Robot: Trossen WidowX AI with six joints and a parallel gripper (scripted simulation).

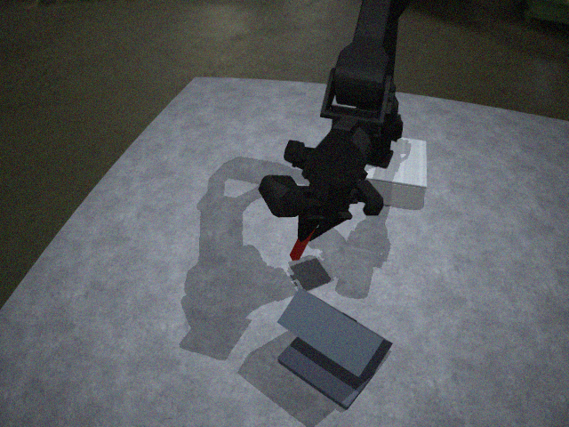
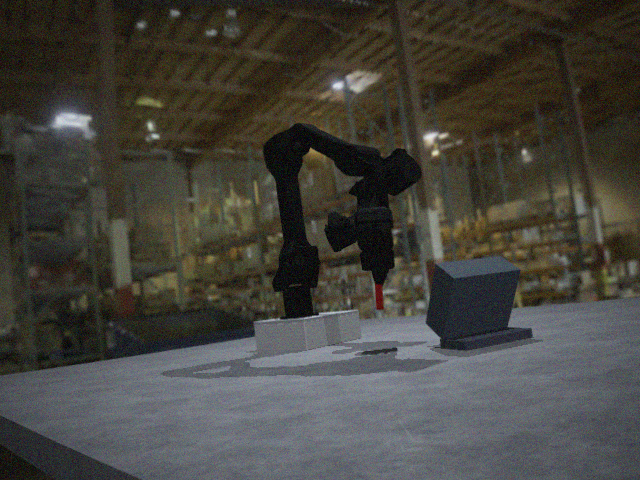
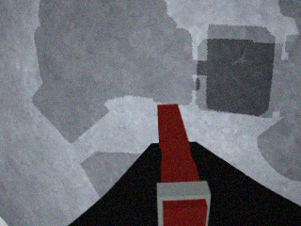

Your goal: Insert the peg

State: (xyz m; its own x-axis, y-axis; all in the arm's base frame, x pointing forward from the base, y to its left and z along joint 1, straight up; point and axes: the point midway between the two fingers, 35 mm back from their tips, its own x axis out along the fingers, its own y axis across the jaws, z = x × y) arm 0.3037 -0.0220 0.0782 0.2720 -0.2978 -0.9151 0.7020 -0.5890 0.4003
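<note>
The grey sloped panel lies 11 cm ahead of my gripper tip, 10 cm to the left of it and 4 cm below it. Also, from my gripper tip: red square peg 1 cm above; dark base plate 14 cm ahead, 10 cm below, 9 cm to the left.
</note>
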